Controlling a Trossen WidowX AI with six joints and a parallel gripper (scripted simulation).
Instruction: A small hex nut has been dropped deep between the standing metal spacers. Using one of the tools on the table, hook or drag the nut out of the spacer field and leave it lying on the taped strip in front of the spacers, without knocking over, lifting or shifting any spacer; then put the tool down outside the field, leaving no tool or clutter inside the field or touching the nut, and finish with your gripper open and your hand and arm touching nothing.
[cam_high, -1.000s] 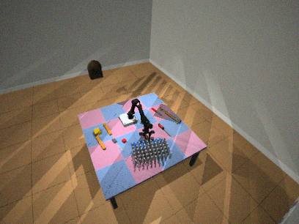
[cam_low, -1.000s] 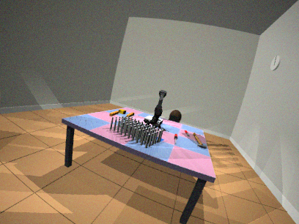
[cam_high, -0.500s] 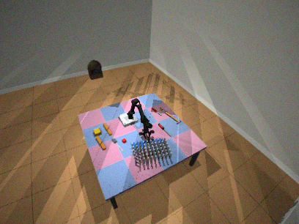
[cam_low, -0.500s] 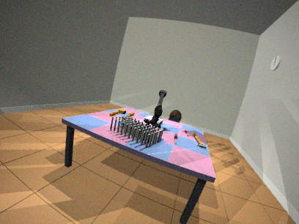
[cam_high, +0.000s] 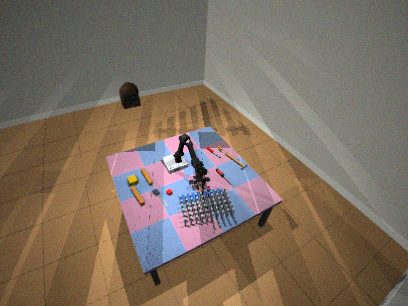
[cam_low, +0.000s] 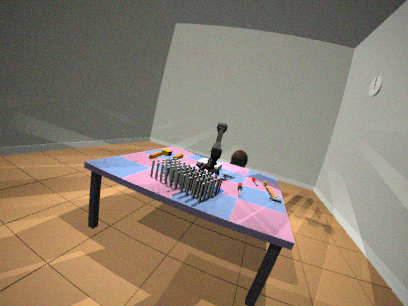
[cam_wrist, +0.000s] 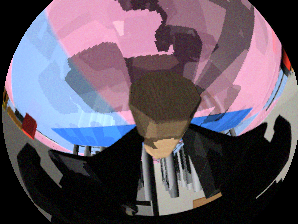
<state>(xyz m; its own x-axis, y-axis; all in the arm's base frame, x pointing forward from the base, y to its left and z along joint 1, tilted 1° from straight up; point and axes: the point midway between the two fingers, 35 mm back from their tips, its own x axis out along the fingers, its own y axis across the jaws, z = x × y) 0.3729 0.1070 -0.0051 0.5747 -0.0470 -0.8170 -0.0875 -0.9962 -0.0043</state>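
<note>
Now: gripper tip 5 cm short of the blue taped strip, 1 cm to the left of it and 1 cm above it. From my gripper tip the other things lie so: yellow block 28 cm behind, 58 cm to the right, 1 cm above; red cube 5 cm behind, 28 cm to the right, 1 cm above; brown-handled tool 10 cm ahead, 1 cm to the right.
</note>
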